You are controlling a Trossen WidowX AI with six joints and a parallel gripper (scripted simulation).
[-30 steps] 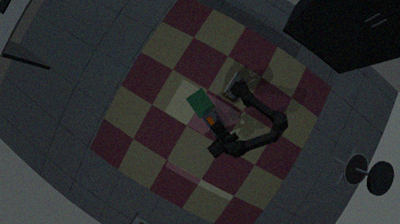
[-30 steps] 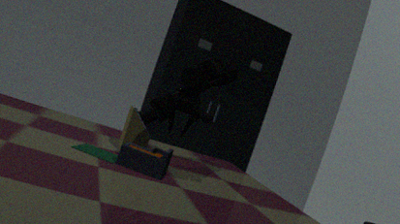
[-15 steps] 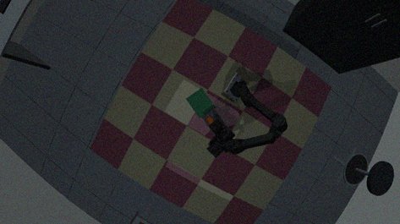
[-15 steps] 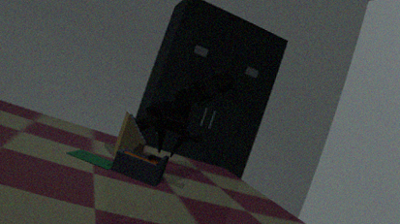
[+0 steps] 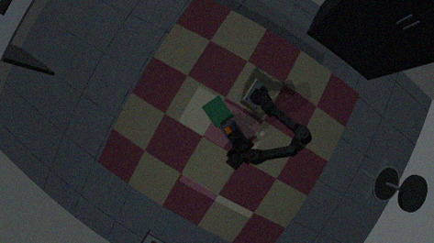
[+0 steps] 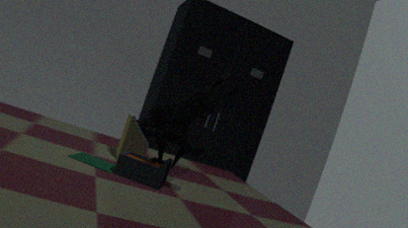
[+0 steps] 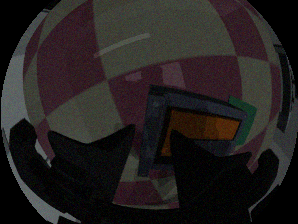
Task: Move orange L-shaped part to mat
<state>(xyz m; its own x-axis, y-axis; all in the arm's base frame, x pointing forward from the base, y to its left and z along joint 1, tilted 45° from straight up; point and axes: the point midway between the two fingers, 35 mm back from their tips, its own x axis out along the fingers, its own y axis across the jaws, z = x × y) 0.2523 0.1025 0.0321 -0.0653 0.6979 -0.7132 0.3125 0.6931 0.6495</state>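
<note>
Now: gripper tip 20 mm past the orange L-shaped part, 50 mm to the left of it and 20 mm above it. From my gripper tip the other things lie so: green mat: 80 mm behind, 210 mm to the right, 80 mm below.
</note>
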